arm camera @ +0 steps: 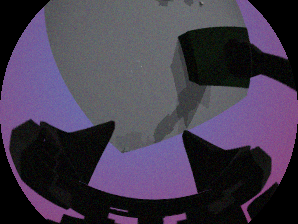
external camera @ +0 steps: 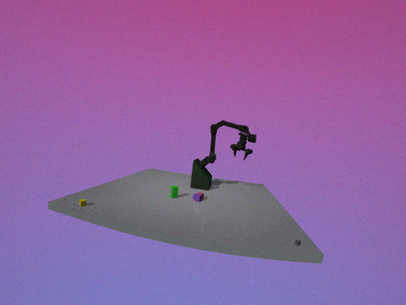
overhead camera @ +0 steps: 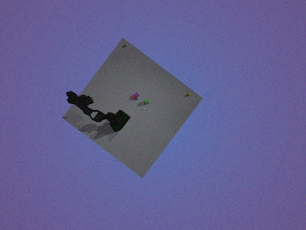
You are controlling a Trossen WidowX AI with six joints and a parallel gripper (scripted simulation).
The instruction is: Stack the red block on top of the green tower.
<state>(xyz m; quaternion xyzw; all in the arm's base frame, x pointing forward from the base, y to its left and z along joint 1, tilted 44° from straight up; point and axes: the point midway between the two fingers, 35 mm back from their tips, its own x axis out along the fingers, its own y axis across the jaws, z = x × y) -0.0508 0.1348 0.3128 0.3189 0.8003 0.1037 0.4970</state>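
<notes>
Right now my gripper tip is 39 cm short of the red block, 23 cm to the left of it and 26 cm above it. Round my gripper tip: purple block (43 cm ahead, 23 cm to the right, 26 cm below); tiny white speck (36 cm ahead, 42 cm to the right, 27 cm below); small grey object (81 cm ahead, 30 cm to the left, 27 cm below).
</notes>
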